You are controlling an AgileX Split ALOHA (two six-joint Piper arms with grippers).
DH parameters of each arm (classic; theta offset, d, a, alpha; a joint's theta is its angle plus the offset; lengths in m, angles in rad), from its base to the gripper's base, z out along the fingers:
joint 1: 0 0.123 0 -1.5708
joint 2: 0.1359 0 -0.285 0
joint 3: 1.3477 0 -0.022 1.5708
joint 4: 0 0.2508 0 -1.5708
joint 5: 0 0 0.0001 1.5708
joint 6: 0 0.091 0 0
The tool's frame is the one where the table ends.
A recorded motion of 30 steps. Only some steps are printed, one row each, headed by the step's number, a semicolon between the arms.
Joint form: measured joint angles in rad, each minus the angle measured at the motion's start. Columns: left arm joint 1, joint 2, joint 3, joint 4, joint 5, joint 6; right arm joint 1, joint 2, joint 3, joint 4, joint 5, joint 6.
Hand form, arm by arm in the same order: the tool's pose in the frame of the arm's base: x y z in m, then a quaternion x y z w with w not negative. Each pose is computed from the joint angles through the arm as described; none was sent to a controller.
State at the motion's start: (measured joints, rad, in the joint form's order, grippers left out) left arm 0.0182 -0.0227 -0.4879 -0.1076 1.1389 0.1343; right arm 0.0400 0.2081 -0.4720 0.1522 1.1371 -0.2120
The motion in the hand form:
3: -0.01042 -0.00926 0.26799 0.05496 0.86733 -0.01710 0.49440; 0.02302 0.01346 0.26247 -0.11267 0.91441 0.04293 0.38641
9: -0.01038 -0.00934 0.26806 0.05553 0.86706 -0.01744 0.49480; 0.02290 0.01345 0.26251 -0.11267 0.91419 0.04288 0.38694
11: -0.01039 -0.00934 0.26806 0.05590 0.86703 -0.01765 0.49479; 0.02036 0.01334 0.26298 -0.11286 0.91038 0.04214 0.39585
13: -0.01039 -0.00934 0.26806 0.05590 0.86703 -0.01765 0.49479; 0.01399 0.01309 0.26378 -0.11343 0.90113 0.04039 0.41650
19: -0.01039 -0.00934 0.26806 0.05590 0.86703 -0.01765 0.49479; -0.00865 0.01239 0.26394 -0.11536 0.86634 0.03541 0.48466
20: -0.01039 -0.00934 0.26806 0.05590 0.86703 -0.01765 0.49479; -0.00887 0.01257 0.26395 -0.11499 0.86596 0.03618 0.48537
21: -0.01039 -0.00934 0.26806 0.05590 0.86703 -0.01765 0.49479; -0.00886 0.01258 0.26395 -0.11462 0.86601 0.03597 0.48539
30: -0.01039 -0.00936 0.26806 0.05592 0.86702 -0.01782 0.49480; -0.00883 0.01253 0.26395 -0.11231 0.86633 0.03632 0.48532
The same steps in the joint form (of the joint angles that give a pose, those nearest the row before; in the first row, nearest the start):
3: 0.0000 0.0000 0.0000 -0.0023 0.0000 0.0000; -0.0001 0.0000 0.0000 0.0001 0.0000 -0.0001
9: -0.0003 0.0000 0.0000 -0.0034 -0.0009 0.0010; 0.0000 -0.0009 0.0000 0.0000 -0.0002 0.0000
11: -0.0010 0.0000 0.0000 -0.0034 -0.0009 0.0011; 0.0001 -0.0195 0.0000 -0.0001 -0.0011 0.0001
13: -0.0010 0.0000 0.0000 -0.0034 -0.0009 0.0011; 0.0000 -0.0649 0.0000 0.0000 -0.0011 0.0000
19: -0.0010 0.0000 0.0000 -0.0034 -0.0009 0.0011; 0.0000 -0.2234 0.0000 0.0022 0.0040 0.0000
20: -0.0010 0.0000 0.0000 -0.0034 -0.0009 0.0011; -0.0011 -0.2248 0.0000 0.0044 0.0040 0.0000
21: -0.0010 0.0000 0.0000 -0.0034 -0.0009 0.0011; -0.0019 -0.2249 0.0000 0.0044 0.0040 0.0000
30: -0.0011 0.0000 0.0000 -0.0037 -0.0009 0.0010; -0.0031 -0.2248 0.0000 0.0037 0.0039 0.0041

